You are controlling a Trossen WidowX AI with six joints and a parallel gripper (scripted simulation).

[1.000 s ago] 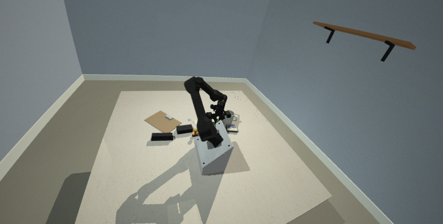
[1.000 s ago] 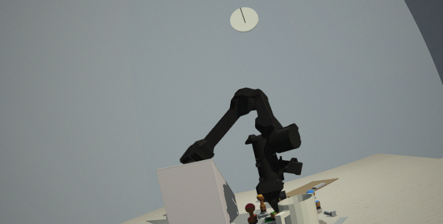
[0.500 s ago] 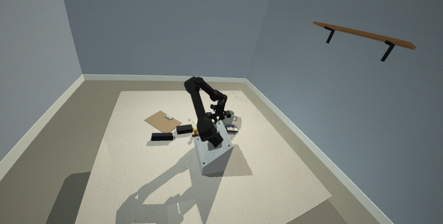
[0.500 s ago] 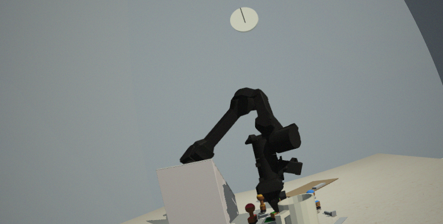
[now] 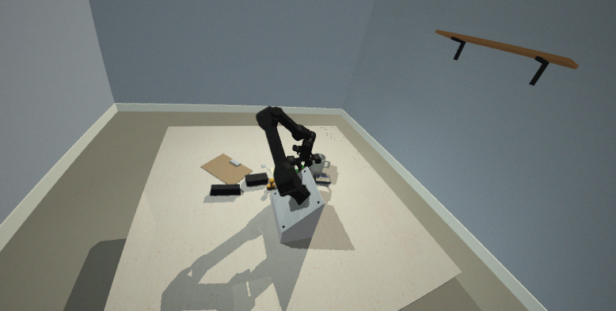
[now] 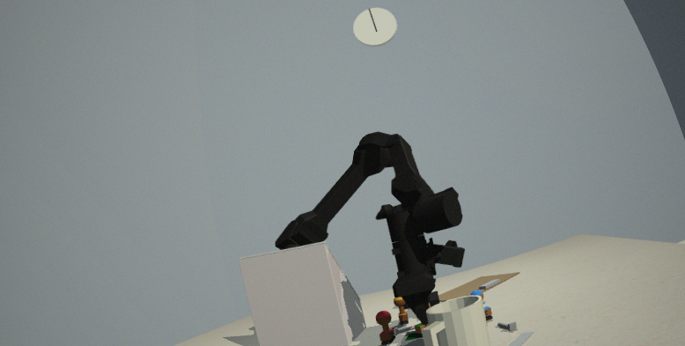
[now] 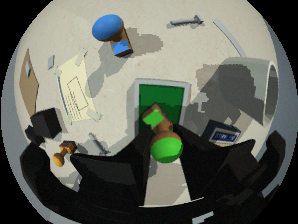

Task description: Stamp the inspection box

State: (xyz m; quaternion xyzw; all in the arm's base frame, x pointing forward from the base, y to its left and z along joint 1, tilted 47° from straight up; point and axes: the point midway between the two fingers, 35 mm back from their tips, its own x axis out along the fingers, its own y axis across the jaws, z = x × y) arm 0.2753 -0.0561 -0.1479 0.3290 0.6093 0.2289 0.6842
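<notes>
My gripper tip is now 30 mm above the ink pad. Also, from my gripper tip: red-knobbed stamp: 80 mm behind, 60 mm to the left, 20 mm below; then cream card: 50 mm ahead, 120 mm to the left, 40 mm below; then blue-knobbed stamp: 100 mm ahead, 30 mm to the left, 20 mm below.
</notes>
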